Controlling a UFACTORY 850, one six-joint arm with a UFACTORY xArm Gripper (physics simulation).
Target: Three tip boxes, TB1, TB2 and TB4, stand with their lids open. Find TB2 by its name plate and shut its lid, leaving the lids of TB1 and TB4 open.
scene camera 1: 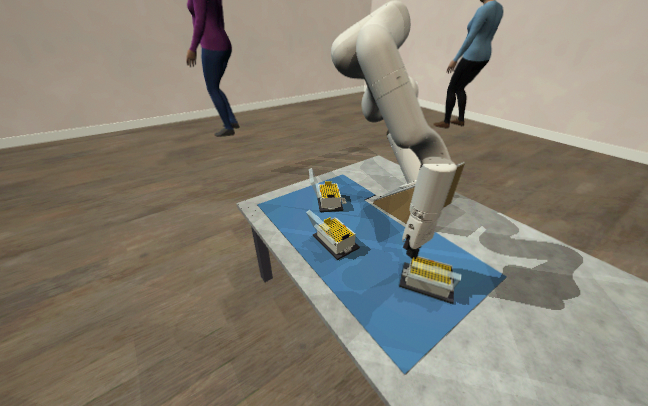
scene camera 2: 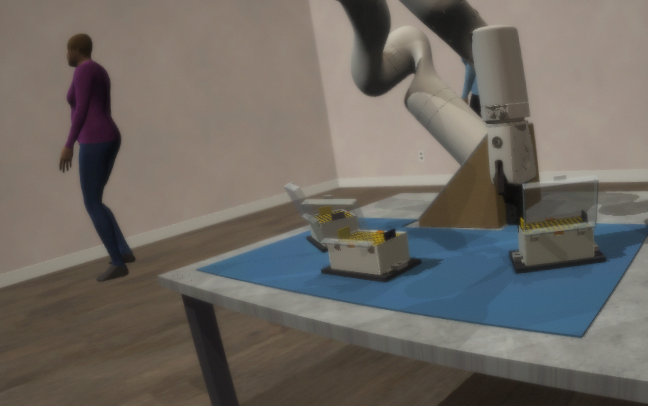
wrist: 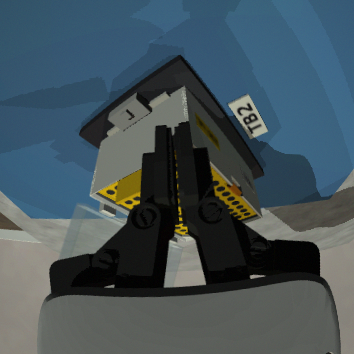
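TB2 is a pale box with a yellow perforated rack on a dark base. Its name plate reads TB2 in the wrist view. Its clear lid stands open, roughly upright. My gripper is shut and empty, low by the box's far left corner in the scene camera 1 view; I cannot tell whether it touches. Two more boxes, a middle one and a far one, have open lids; their plates are unreadable, so which is TB1 or TB4 is unclear.
The boxes stand on a blue mat on a grey table. A brown wedge-shaped mount stands behind the mat by the arm. Two people stand on the floor beyond the table.
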